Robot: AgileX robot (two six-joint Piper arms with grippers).
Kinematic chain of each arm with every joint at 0, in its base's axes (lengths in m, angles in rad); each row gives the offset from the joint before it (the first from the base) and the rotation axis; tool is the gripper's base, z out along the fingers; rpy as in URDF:
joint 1: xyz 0 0 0.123 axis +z
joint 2: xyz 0 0 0 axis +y
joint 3: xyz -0.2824 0 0.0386 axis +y
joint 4: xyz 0.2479 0 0.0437 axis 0.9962 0 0.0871
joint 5: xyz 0 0 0 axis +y
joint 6: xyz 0.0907 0 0.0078 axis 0.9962 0 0.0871
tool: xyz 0 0 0 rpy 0 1.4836 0
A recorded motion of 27 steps. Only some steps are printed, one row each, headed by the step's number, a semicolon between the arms.
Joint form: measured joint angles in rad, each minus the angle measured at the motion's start. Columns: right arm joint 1, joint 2, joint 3, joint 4, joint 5, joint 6; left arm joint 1, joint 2, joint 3, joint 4, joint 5, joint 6.
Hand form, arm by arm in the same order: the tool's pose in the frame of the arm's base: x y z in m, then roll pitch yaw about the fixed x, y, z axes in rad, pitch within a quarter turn. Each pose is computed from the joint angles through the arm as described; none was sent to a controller.
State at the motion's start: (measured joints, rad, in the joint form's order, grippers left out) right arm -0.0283 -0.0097 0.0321 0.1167 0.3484 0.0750; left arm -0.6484 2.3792 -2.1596 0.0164 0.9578 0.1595
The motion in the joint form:
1: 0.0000 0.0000 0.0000 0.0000 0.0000 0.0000; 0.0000 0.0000 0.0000 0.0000 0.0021 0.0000
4: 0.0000 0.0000 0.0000 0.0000 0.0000 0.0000; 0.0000 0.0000 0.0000 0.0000 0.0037 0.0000
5: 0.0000 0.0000 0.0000 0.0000 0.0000 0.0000; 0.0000 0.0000 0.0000 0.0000 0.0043 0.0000
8: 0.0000 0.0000 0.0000 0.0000 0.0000 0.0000; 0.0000 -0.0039 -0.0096 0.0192 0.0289 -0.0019
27: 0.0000 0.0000 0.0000 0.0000 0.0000 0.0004; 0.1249 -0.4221 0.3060 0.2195 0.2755 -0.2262
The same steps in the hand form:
1: 0.0535 0.0021 0.1716 2.5478 1.2294 2.5330; 0.4185 -0.3156 0.1979 3.0415 0.4689 2.3036
4: 0.0535 0.0021 0.1716 2.5478 1.2294 2.5330; 0.4184 -0.3155 0.1978 3.0418 0.4674 2.3038
5: 0.0535 0.0021 0.1716 2.5478 1.2294 2.5330; 0.4184 -0.3155 0.1978 3.0419 0.4668 2.3039
8: 0.0535 0.0021 0.1716 2.5478 1.2294 2.5330; 0.4181 -0.3134 0.2017 3.0243 0.4524 2.2960
27: 0.0535 0.0021 0.1716 2.5469 1.2292 2.5321; 0.3754 -0.1935 0.3039 2.9150 0.3272 2.6050

